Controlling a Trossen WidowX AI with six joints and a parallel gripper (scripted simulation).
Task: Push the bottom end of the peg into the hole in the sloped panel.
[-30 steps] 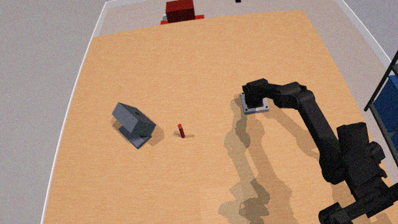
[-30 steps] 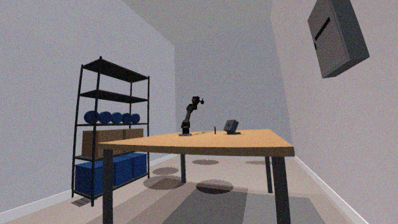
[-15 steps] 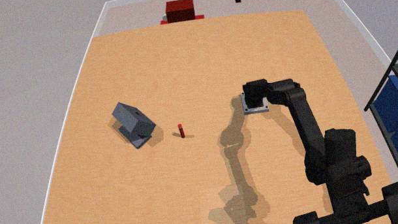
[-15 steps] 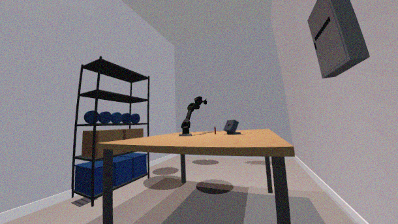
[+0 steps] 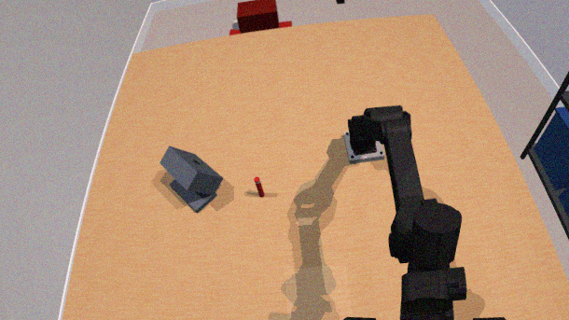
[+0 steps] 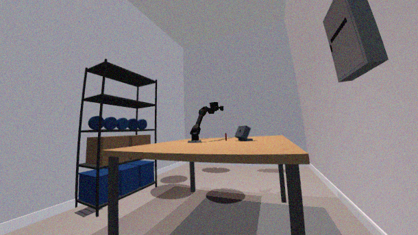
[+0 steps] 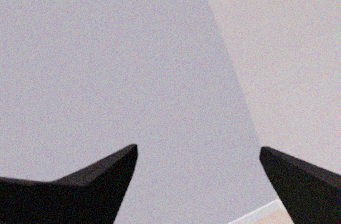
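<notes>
The red peg lies 550 mm to the right of my gripper tip, 400 mm below it and 200 mm ahead of it. From my gripper tip the other things lie so: grey-blue sloped panel (600 mm to the right, 380 mm below, 380 mm ahead).
</notes>
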